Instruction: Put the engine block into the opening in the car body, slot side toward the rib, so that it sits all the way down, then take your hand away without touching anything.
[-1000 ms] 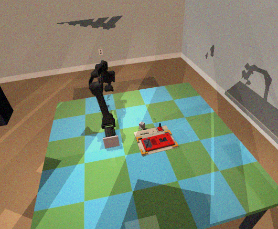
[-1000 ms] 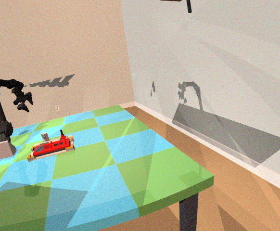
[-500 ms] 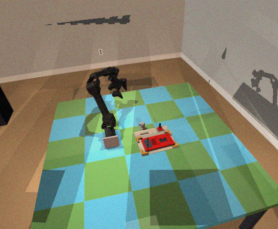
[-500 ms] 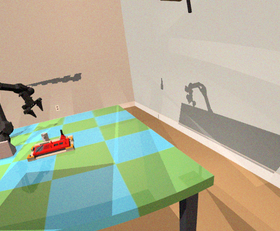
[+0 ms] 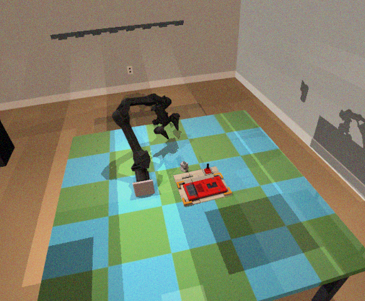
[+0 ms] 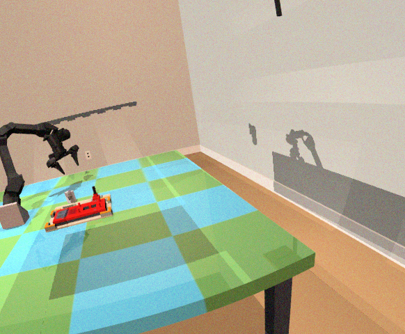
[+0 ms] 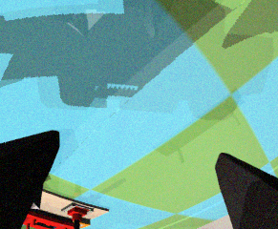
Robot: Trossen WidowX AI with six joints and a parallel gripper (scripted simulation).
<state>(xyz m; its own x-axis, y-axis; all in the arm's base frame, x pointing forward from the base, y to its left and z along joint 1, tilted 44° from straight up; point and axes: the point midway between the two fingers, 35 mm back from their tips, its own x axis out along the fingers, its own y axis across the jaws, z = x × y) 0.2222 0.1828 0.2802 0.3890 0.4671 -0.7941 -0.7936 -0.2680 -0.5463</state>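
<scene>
The engine block is 10 mm ahead of my gripper tip, 240 mm to the right of it and 70 mm below it.
</scene>
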